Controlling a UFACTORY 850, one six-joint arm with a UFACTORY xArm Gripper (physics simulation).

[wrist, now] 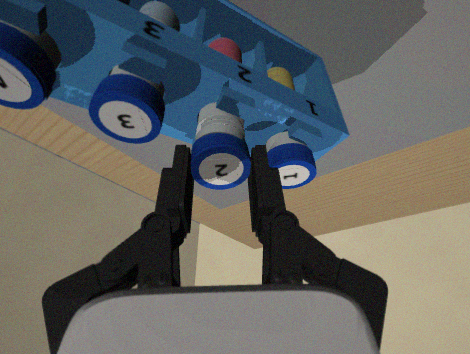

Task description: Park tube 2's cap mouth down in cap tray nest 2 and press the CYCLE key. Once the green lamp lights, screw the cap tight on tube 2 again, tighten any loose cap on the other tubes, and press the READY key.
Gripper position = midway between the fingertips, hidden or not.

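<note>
You'd see the gripper (pixel 221 161) here, and there's a cap 2 (pixel 219 161) too. There's also a cap 3 (pixel 127 108), along with a cap 1 (pixel 296 164), and a grey mat (pixel 393 76) as well.
</note>
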